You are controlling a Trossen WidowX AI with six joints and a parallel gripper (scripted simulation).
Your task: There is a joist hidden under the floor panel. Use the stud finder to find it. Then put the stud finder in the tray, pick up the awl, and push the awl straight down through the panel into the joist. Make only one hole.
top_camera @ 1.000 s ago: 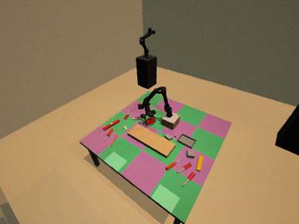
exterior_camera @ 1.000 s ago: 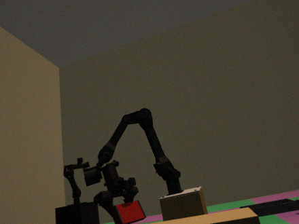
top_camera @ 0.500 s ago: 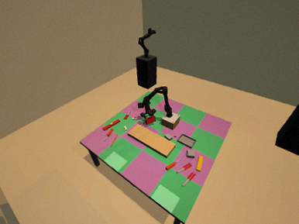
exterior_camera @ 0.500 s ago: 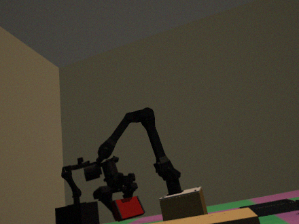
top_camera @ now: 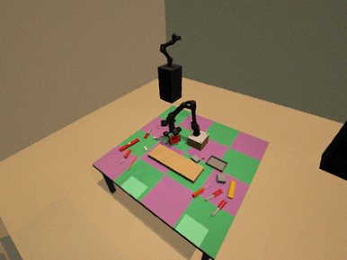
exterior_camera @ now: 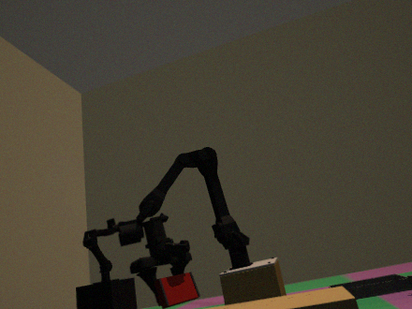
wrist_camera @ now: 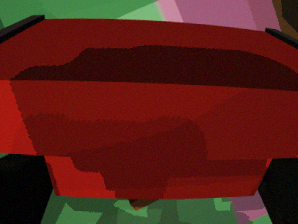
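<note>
Right now the stud finder is 10 mm ahead of my gripper tip. Also, from my gripper tip: orange pencil: 450 mm ahead, 140 mm to the right, 80 mm below; then awl: 70 mm below, 60 mm to the right, 30 mm ahead; then grey tray: 490 mm to the left, 70 mm below, 40 mm behind.
</note>
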